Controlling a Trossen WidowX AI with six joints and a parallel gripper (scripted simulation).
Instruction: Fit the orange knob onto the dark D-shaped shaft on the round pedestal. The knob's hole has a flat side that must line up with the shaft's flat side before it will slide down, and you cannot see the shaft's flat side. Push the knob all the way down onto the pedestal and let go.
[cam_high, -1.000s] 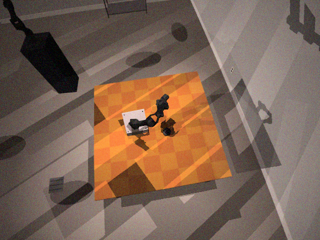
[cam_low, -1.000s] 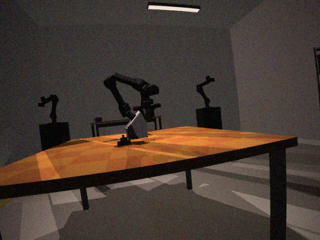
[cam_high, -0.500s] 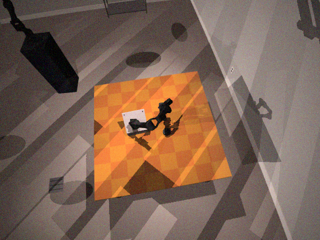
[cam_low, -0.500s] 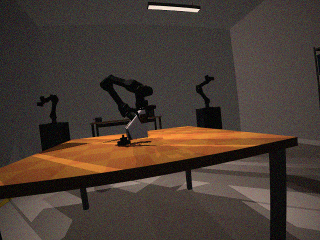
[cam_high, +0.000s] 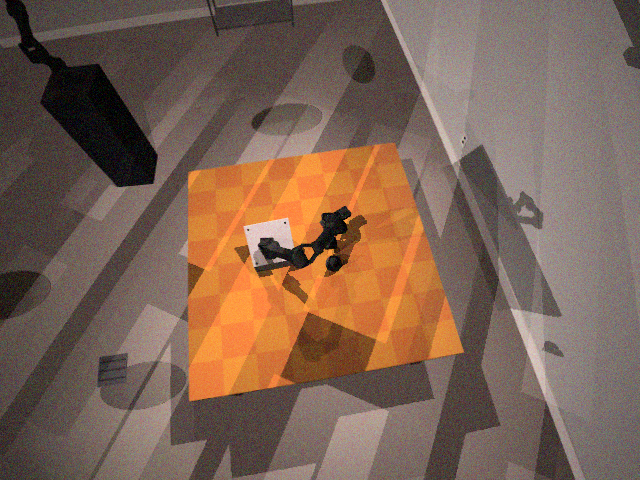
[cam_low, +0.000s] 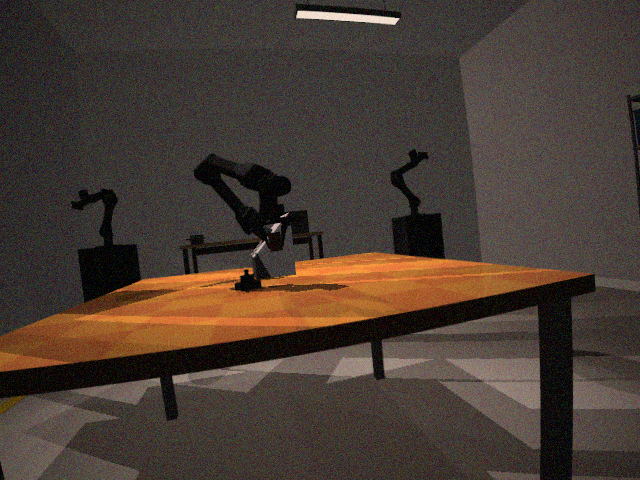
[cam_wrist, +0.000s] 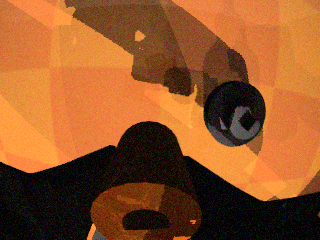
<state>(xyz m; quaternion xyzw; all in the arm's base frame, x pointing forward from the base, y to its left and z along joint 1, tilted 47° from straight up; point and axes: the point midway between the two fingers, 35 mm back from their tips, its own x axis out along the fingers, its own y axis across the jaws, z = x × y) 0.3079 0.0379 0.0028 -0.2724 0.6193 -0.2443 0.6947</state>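
The round dark pedestal lies 2 cm ahead of my gripper tip, 10 cm to the right of it and 9 cm below it. The rest, counted from my gripper tip: orange knob: 2 cm above.
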